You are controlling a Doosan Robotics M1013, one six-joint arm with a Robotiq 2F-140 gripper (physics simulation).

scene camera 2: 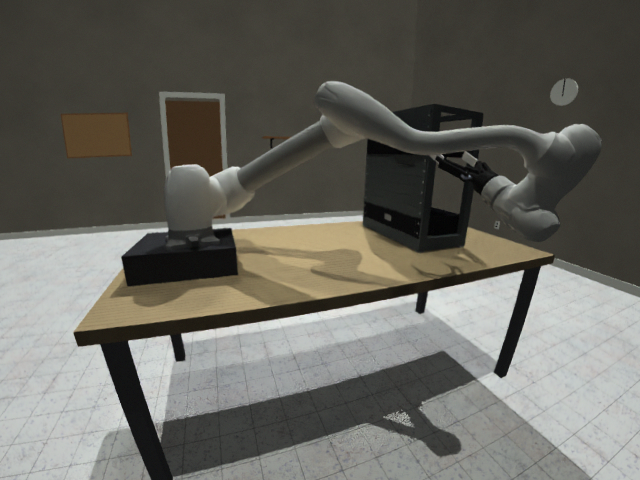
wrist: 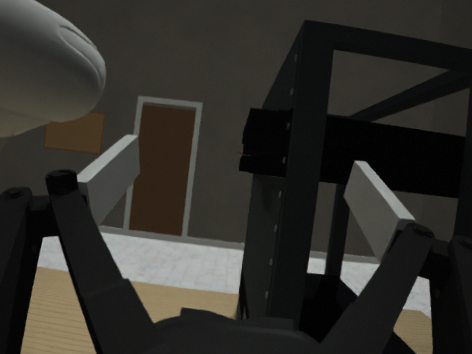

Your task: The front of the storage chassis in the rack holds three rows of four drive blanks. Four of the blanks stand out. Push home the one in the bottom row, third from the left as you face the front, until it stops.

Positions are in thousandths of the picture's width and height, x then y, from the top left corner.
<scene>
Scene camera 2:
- my gripper: 701, 320
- dark rack: 621, 418
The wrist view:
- my gripper: 518, 470
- dark rack: 620, 386
</scene>
